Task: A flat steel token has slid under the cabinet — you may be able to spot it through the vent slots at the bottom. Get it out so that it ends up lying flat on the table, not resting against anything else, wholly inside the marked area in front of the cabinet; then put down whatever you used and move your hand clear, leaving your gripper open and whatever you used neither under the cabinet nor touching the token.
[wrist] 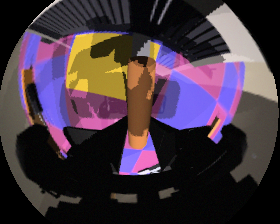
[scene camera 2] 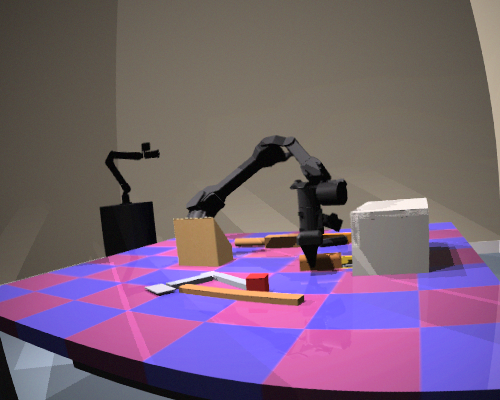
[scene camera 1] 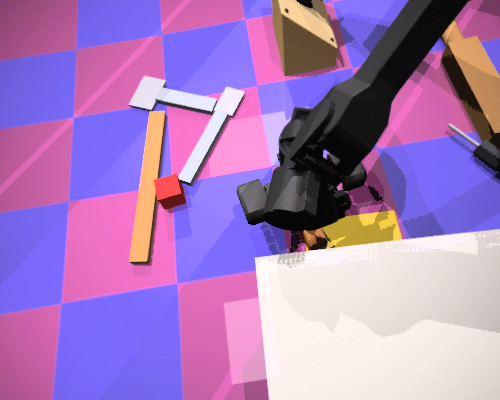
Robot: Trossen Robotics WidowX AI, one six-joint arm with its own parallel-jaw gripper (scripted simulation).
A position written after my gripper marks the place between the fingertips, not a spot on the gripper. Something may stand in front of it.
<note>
I see my gripper (scene camera 1: pixel 300 208), a red cube (scene camera 1: pixel 170 192) and a long wooden slat (scene camera 1: pixel 144 223).
The long wooden slat shows as well in scene camera 2 (scene camera 2: pixel 220 293). My gripper is seen too in the wrist view (wrist: pixel 138 118) and in scene camera 2 (scene camera 2: pixel 313 266). The wrist view misses the red cube, which is hidden by my gripper.
</note>
